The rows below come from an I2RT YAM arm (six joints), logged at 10 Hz.
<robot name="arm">
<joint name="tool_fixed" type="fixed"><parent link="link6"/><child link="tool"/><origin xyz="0 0 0"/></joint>
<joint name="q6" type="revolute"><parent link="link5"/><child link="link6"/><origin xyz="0 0.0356 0.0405" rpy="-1.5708 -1.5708 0"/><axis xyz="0 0 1"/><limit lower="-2.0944" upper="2.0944"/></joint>
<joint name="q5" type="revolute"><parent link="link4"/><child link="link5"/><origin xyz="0.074 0.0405 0.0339" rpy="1.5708 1.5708 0"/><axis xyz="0 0 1"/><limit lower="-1.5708" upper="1.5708"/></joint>
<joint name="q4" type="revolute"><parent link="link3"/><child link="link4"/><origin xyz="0.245 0.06 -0.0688"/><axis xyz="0 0 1"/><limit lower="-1.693" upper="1.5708"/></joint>
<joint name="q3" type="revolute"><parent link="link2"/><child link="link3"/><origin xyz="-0.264 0 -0.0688" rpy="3.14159 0 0"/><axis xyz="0 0 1"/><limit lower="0" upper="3.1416"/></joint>
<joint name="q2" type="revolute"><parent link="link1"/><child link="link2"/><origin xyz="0.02 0.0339 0.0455" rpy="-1.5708 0 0"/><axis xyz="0 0 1"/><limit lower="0" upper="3.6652"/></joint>
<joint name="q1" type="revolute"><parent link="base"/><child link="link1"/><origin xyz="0 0 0.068"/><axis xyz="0 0 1"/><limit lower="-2.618" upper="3.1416"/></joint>
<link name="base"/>
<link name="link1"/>
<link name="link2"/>
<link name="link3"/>
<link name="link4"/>
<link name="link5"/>
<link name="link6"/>
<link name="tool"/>
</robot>
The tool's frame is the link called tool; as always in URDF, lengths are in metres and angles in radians.
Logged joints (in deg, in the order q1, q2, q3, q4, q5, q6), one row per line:
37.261 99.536 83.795 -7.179 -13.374 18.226
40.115 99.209 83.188 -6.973 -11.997 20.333
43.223 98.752 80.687 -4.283 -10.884 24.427
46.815 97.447 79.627 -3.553 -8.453 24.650
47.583 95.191 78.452 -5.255 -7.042 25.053
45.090 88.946 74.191 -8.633 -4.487 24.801
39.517 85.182 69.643 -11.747 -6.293 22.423
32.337 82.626 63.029 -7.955 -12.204 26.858
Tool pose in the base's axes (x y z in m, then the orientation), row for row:
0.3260 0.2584 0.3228 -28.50 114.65 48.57
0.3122 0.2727 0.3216 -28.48 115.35 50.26
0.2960 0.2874 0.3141 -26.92 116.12 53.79
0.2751 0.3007 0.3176 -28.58 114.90 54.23
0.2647 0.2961 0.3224 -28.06 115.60 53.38
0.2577 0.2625 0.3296 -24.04 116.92 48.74
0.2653 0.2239 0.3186 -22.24 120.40 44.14
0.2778 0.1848 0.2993 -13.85 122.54 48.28
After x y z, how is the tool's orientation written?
As a rotation vector, in degrees.
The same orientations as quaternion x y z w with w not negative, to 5 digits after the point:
-0.20031 0.80581 0.34137 0.44046
-0.19926 0.80706 0.35165 0.43046
-0.18715 0.80727 0.37395 0.41649
-0.19908 0.80037 0.37776 0.42080
-0.19535 0.80479 0.37162 0.41957
-0.16824 0.81826 0.34110 0.43104
-0.15496 0.83892 0.30756 0.42143
-0.09570 0.84671 0.33360 0.40327

